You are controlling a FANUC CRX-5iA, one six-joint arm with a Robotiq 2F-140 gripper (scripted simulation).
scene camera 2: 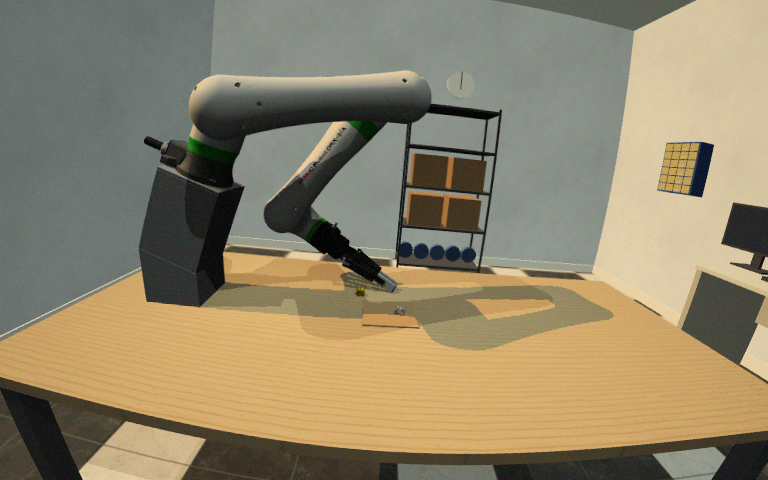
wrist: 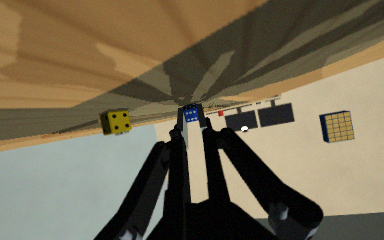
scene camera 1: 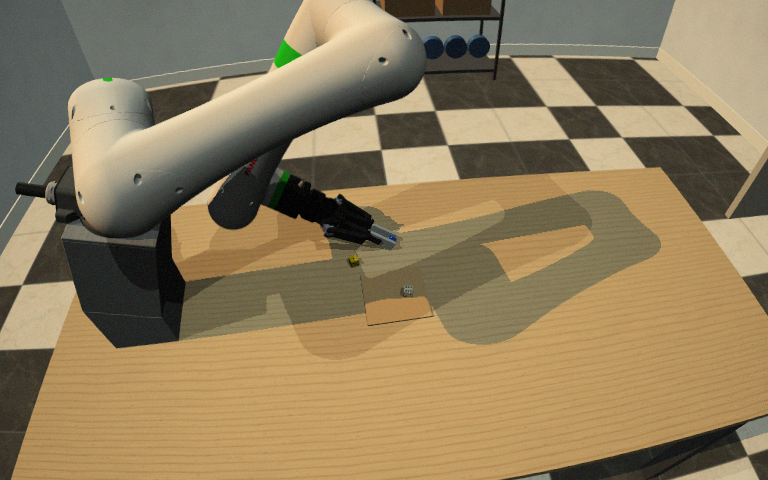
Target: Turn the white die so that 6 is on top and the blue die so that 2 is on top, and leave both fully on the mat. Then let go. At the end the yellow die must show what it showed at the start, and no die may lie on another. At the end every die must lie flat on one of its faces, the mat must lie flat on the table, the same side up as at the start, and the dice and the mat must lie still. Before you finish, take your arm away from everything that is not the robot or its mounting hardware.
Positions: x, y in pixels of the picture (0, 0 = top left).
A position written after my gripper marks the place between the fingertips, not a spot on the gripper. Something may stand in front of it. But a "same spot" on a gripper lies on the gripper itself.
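Scene camera 1 shows my gripper, and so does scene camera 2. My gripper appears in the wrist view [191, 113] as well. On my gripper, [scene camera 1: 354, 227] and [scene camera 2: 366, 266] are the same spot.
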